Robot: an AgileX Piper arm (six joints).
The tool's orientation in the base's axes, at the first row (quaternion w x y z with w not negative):
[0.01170 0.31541 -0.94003 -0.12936]
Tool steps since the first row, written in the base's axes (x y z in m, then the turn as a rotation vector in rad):
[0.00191 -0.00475 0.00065 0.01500 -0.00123 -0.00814]
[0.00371 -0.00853 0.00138 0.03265 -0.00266 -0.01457]
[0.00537 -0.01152 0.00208 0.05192 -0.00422 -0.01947]
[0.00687 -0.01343 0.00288 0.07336 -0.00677 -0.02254]
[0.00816 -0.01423 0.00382 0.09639 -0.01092 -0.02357]
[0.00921 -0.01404 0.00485 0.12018 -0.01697 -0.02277]
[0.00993 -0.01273 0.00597 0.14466 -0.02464 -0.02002]
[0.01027 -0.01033 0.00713 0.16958 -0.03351 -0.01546]
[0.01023 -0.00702 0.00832 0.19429 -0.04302 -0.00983]
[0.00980 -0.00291 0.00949 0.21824 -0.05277 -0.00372]
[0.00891 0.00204 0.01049 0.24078 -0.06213 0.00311]
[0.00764 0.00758 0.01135 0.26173 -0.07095 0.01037]
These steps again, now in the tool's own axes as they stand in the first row. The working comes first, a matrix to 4 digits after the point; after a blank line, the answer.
The tool's axes in the first row as the columns of a matrix, in the base's axes (used below as rounded here):
[-0.8008 -0.5900 -0.1036]
[-0.5960 0.7676 0.2358]
[-0.0596 0.2506 -0.9663]

[0.00126 -0.00461 -0.00195 -0.01079 -0.01183 0.00602]
[0.00203 -0.00839 -0.00373 -0.02369 -0.02496 0.01007]
[0.00244 -0.01149 -0.00528 -0.03790 -0.03875 0.01244]
[0.00233 -0.01364 -0.00666 -0.05337 -0.05413 0.01258]
[0.00172 -0.01478 -0.00789 -0.06928 -0.07116 0.01021]
[0.00070 -0.01500 -0.00895 -0.08477 -0.08964 0.00555]
[-0.00072 -0.01413 -0.00980 -0.09997 -0.10928 -0.00145]
[-0.00249 -0.01220 -0.01039 -0.11491 -0.12965 -0.01053]
[-0.00450 -0.00934 -0.01075 -0.12936 -0.15012 -0.02077]
[-0.00668 -0.00564 -0.01087 -0.14309 -0.17020 -0.03146]
[-0.00898 -0.00106 -0.01058 -0.15597 -0.18897 -0.04260]
[-0.01131 0.00416 -0.00997 -0.16793 -0.20628 -0.05387]

